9 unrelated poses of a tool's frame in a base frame.
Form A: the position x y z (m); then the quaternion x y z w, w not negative.
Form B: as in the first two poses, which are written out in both.
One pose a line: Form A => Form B
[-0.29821, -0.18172, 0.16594, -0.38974, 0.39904, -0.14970, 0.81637] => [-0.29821, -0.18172, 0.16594, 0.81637, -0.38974, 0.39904, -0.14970]
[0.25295, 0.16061, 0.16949, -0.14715, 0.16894, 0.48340, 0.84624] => [0.25295, 0.16061, 0.16949, 0.84624, -0.14715, 0.16894, 0.48340]
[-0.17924, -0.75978, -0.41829, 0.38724, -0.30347, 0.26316, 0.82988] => [-0.17924, -0.75978, -0.41829, 0.82988, 0.38724, -0.30347, 0.26316]
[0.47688, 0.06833, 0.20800, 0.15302, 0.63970, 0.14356, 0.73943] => [0.47688, 0.06833, 0.20800, 0.73943, 0.15302, 0.63970, 0.14356]
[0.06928, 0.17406, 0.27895, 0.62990, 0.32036, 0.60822, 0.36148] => [0.06928, 0.17406, 0.27895, 0.36148, 0.62990, 0.32036, 0.60822]
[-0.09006, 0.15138, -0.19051, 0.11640, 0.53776, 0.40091, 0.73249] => [-0.09006, 0.15138, -0.19051, 0.73249, 0.11640, 0.53776, 0.40091]
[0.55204, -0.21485, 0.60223, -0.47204, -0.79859, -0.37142, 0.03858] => [0.55204, -0.21485, 0.60223, 0.03858, -0.47204, -0.79859, -0.37142]
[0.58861, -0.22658, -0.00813, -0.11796, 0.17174, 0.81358, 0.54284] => [0.58861, -0.22658, -0.00813, 0.54284, -0.11796, 0.17174, 0.81358]
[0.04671, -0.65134, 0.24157, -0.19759, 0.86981, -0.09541, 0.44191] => [0.04671, -0.65134, 0.24157, 0.44191, -0.19759, 0.86981, -0.09541]
